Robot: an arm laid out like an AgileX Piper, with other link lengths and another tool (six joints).
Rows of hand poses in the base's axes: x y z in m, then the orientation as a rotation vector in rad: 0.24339 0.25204 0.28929 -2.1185 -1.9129 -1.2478; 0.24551 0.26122 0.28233 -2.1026 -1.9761 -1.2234; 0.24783 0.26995 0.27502 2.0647 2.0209 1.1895; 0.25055 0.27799 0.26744 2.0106 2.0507 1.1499; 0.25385 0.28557 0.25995 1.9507 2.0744 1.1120; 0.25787 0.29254 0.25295 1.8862 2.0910 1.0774; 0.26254 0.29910 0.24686 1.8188 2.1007 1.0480; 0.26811 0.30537 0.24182 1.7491 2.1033 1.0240; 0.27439 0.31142 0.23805 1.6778 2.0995 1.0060; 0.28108 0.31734 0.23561 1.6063 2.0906 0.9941; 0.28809 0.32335 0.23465 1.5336 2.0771 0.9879; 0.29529 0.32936 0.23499 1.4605 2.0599 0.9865; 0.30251 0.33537 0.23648 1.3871 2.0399 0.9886; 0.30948 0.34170 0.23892 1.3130 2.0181 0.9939; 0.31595 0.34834 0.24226 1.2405 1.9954 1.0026; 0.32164 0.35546 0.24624 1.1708 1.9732 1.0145; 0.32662 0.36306 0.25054 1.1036 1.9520 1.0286; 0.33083 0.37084 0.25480 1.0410 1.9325 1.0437; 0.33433 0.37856 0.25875 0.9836 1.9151 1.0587; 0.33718 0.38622 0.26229 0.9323 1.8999 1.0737
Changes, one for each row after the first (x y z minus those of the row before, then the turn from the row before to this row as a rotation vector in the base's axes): 0.00212 0.00918 -0.00696 -0.0384 -0.0055 0.0263; 0.00232 0.00873 -0.00731 -0.0414 -0.0106 0.0250; 0.00272 0.00804 -0.00758 -0.0445 -0.0161 0.0234; 0.00330 0.00758 -0.00749 -0.0465 -0.0220 0.0220; 0.00402 0.00697 -0.00700 -0.0473 -0.0281 0.0202; 0.00467 0.00656 -0.00609 -0.0460 -0.0335 0.0186; 0.00557 0.00627 -0.00504 -0.0444 -0.0391 0.0169; 0.00628 0.00605 -0.00377 -0.0418 -0.0442 0.0157; 0.00669 0.00592 -0.00244 -0.0382 -0.0479 0.0151; 0.00701 0.00601 -0.00096 -0.0351 -0.0520 0.0151; 0.00720 0.00601 0.00034 -0.0319 -0.0550 0.0154; 0.00722 0.00601 0.00149 -0.0294 -0.0573 0.0160; 0.00697 0.00633 0.00244 -0.0271 -0.0590 0.0175; 0.00647 0.00664 0.00334 -0.0235 -0.0588 0.0187; 0.00569 0.00712 0.00398 -0.0196 -0.0569 0.0202; 0.00498 0.00760 0.00430 -0.0165 -0.0546 0.0218; 0.00421 0.00778 0.00426 -0.0135 -0.0504 0.0222; 0.00350 0.00772 0.00395 -0.0112 -0.0455 0.0220; 0.00285 0.00766 0.00354 -0.0086 -0.0402 0.0213
